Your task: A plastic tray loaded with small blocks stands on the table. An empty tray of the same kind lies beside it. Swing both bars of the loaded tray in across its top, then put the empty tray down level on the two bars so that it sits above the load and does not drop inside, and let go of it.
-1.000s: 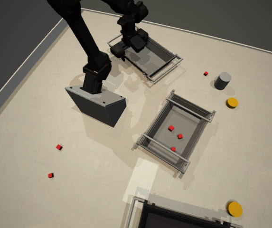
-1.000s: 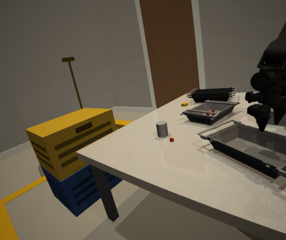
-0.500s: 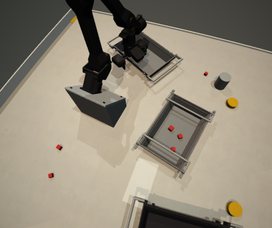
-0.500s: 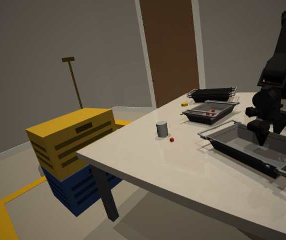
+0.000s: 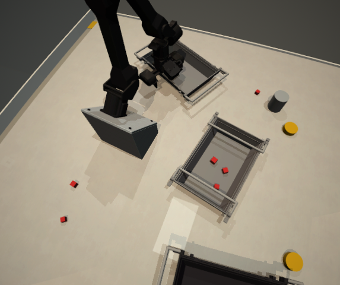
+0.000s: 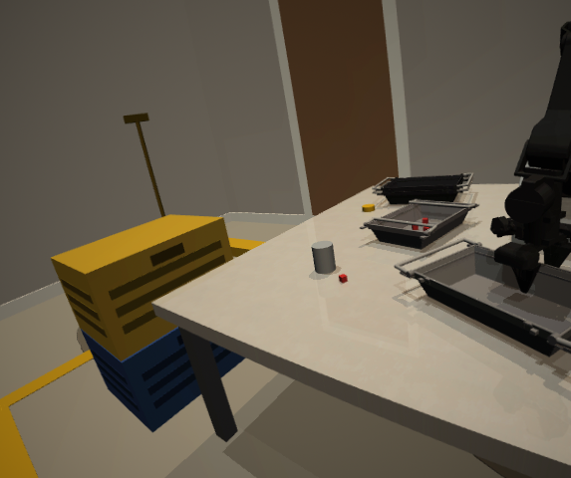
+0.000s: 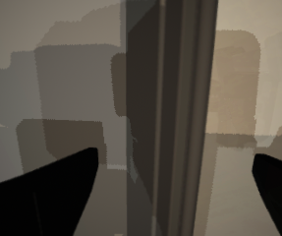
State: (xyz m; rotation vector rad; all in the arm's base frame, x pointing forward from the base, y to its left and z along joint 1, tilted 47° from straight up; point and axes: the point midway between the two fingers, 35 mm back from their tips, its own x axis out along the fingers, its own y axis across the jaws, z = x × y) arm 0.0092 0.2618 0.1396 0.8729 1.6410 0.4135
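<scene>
Right now my gripper tip is 90 mm to the right of the empty tray, 30 mm below it and 30 mm short of it. The rest, counted from my gripper tip: red block: 370 mm ahead, 140 mm to the left.
</scene>
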